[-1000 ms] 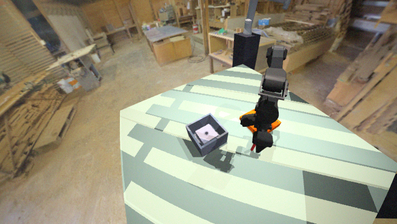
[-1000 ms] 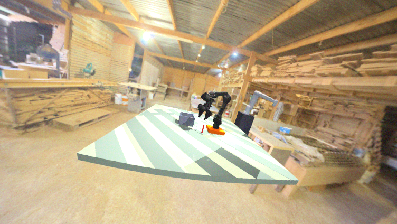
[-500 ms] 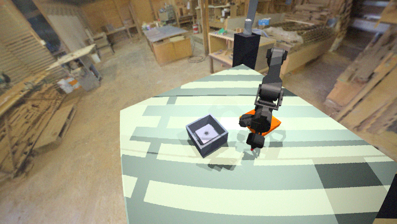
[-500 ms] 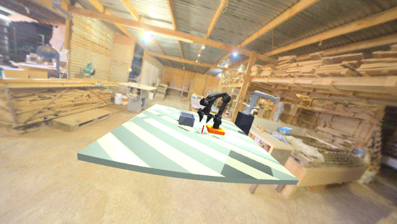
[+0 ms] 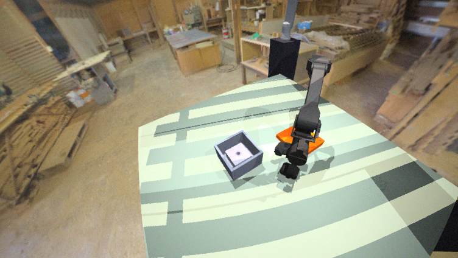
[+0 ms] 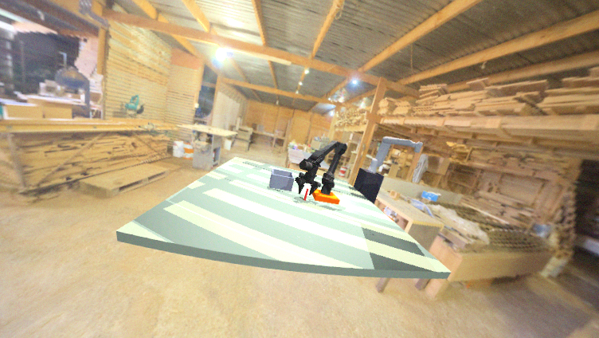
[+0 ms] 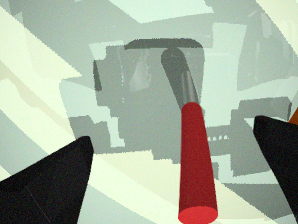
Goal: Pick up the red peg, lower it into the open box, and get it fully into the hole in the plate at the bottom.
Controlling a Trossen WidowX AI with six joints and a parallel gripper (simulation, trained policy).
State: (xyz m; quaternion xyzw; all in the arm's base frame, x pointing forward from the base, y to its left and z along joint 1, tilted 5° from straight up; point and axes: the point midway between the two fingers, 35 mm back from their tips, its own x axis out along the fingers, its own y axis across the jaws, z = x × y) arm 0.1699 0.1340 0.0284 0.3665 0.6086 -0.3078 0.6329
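Right now my gripper tip is 10 mm past the red peg. The rest, counted from my gripper tip: grey box 170 mm to the right, 170 mm ahead, 10 mm below.
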